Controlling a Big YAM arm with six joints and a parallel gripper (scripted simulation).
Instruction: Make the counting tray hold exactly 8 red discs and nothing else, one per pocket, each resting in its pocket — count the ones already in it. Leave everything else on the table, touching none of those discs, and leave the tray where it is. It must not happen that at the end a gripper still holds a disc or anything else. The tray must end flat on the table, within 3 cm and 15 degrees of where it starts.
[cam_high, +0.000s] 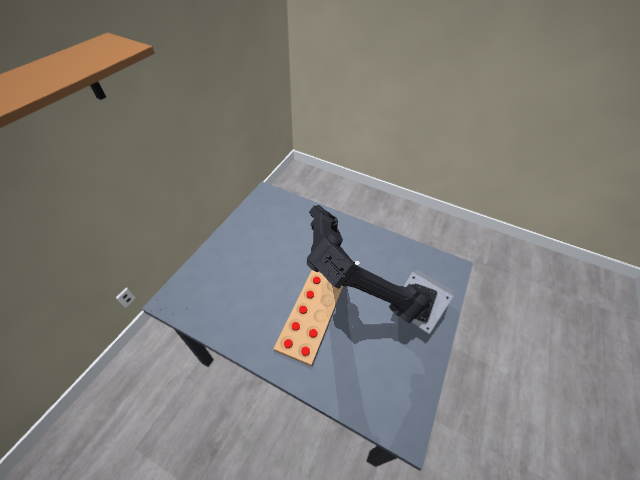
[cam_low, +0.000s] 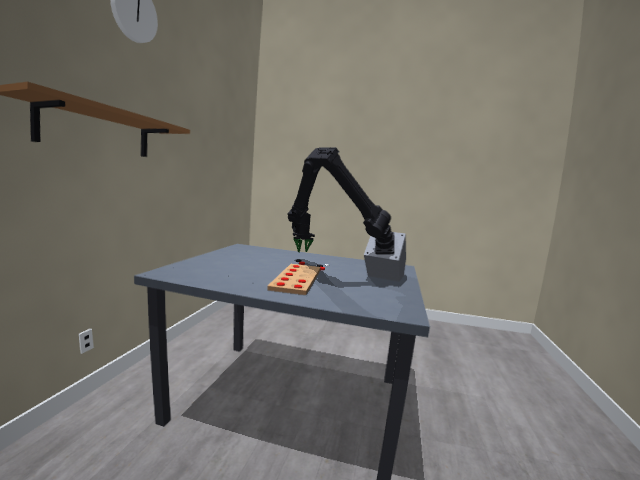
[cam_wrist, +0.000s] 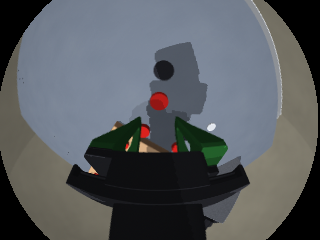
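My gripper is now 280 mm to the right of the wooden counting tray, 70 mm past it and 60 mm above it. From my hand the other things lie so: white disc 130 mm behind, 70 mm below, 50 mm to the right.
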